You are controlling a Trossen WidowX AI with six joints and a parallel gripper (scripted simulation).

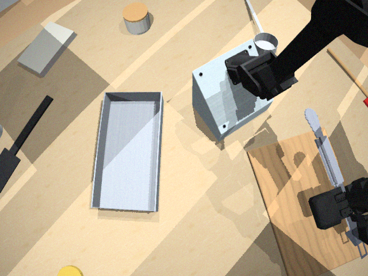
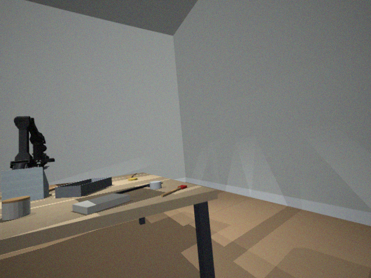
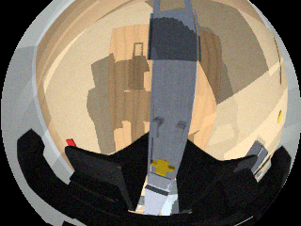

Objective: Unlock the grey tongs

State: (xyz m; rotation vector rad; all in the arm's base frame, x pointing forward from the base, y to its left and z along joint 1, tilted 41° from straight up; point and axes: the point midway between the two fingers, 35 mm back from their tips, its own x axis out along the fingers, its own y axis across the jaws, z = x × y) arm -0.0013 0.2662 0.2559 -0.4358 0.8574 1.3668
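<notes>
Now: gripper tip 12 cm above the wooden board. Also, from my gripper tip: yellow lock piece (4 cm above); red-tipped stick (37 cm behind, 17 cm to the right, 12 cm below); roasting tin (37 cm to the right, 32 cm ahead, 10 cm below).
</notes>
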